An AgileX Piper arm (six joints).
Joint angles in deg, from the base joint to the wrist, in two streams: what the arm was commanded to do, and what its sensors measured. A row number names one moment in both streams.
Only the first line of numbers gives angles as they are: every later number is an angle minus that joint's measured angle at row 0.
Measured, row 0:
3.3, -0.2, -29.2, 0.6, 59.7, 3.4
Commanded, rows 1 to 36:
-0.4, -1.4, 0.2, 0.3, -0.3, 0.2
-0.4, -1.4, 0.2, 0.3, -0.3, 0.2
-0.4, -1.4, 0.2, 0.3, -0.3, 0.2
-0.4, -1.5, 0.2, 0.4, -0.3, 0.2
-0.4, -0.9, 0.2, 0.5, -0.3, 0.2
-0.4, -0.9, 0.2, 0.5, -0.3, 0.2
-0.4, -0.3, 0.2, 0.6, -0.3, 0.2
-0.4, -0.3, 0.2, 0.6, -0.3, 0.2
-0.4, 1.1, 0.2, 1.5, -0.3, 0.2
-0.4, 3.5, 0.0, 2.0, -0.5, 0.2
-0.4, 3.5, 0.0, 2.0, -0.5, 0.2
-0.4, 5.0, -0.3, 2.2, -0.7, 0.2
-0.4, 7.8, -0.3, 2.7, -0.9, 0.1
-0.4, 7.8, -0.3, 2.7, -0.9, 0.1
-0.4, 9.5, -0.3, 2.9, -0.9, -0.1
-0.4, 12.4, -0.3, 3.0, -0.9, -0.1
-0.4, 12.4, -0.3, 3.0, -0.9, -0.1
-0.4, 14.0, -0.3, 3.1, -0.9, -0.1
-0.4, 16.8, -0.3, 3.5, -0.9, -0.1
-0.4, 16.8, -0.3, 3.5, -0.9, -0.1
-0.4, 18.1, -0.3, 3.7, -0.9, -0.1
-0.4, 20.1, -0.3, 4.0, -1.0, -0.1
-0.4, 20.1, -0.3, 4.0, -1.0, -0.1
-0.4, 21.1, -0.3, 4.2, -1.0, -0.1
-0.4, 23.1, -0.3, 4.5, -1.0, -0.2
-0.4, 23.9, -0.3, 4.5, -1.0, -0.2
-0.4, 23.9, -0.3, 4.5, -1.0, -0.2
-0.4, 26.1, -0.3, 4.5, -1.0, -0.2
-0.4, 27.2, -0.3, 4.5, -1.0, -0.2
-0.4, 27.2, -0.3, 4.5, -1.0, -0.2
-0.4, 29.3, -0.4, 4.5, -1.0, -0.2
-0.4, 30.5, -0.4, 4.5, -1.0, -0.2
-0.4, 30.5, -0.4, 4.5, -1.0, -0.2
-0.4, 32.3, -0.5, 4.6, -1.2, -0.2
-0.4, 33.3, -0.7, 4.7, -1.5, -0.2
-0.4, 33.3, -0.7, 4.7, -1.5, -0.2
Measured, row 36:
0.0, 31.0, 0.0, 4.3, -0.6, 0.0
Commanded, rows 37 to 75:
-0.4, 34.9, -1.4, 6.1, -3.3, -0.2
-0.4, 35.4, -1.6, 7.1, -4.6, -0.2
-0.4, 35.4, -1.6, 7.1, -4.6, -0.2
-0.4, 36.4, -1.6, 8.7, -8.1, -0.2
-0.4, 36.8, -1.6, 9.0, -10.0, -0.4
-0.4, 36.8, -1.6, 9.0, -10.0, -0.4
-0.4, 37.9, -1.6, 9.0, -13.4, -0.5
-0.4, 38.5, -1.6, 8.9, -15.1, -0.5
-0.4, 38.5, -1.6, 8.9, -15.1, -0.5
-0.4, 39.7, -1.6, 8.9, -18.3, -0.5
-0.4, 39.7, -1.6, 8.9, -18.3, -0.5
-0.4, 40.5, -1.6, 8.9, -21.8, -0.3
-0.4, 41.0, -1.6, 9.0, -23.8, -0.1
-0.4, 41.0, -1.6, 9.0, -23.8, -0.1
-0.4, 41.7, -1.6, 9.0, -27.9, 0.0
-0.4, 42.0, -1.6, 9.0, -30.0, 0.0
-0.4, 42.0, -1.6, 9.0, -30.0, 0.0
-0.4, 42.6, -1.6, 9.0, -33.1, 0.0
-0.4, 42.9, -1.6, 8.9, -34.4, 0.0
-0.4, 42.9, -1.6, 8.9, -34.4, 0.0
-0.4, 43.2, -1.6, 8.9, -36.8, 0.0
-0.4, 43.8, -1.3, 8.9, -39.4, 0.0
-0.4, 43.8, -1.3, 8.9, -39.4, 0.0
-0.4, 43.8, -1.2, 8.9, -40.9, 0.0
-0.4, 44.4, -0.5, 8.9, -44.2, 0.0
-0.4, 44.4, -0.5, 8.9, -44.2, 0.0
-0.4, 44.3, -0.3, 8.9, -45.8, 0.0
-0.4, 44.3, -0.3, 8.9, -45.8, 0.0
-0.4, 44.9, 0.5, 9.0, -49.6, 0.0
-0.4, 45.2, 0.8, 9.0, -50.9, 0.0
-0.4, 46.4, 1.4, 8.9, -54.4, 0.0
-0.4, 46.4, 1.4, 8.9, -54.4, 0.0
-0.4, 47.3, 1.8, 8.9, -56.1, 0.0
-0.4, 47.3, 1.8, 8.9, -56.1, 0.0
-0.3, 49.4, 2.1, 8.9, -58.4, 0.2
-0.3, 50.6, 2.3, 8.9, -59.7, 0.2
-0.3, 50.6, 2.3, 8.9, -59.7, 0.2
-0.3, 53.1, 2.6, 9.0, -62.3, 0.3
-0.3, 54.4, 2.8, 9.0, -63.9, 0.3
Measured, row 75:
0.0, 51.7, 2.2, 8.8, -59.7, 0.0
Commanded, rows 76 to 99:
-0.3, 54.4, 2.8, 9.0, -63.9, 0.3
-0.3, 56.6, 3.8, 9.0, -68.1, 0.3
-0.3, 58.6, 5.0, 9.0, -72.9, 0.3
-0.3, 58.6, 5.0, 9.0, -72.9, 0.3
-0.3, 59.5, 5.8, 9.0, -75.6, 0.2
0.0, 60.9, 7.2, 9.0, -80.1, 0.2
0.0, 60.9, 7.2, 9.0, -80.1, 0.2
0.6, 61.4, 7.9, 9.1, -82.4, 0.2
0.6, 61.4, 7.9, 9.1, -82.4, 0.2
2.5, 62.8, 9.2, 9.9, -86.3, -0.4
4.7, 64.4, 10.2, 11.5, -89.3, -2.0
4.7, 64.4, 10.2, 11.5, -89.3, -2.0
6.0, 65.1, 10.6, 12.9, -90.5, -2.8
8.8, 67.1, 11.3, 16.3, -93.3, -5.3
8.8, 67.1, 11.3, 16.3, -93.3, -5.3
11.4, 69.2, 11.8, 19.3, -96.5, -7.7
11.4, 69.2, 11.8, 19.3, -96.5, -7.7
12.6, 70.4, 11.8, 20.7, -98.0, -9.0
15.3, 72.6, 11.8, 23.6, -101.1, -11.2
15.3, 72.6, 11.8, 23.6, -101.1, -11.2
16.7, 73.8, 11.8, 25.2, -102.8, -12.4
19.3, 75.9, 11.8, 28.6, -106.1, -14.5
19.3, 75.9, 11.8, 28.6, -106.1, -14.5
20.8, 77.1, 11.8, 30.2, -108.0, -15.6
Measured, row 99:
17.5, 74.9, 11.7, 25.6, -102.7, -11.9
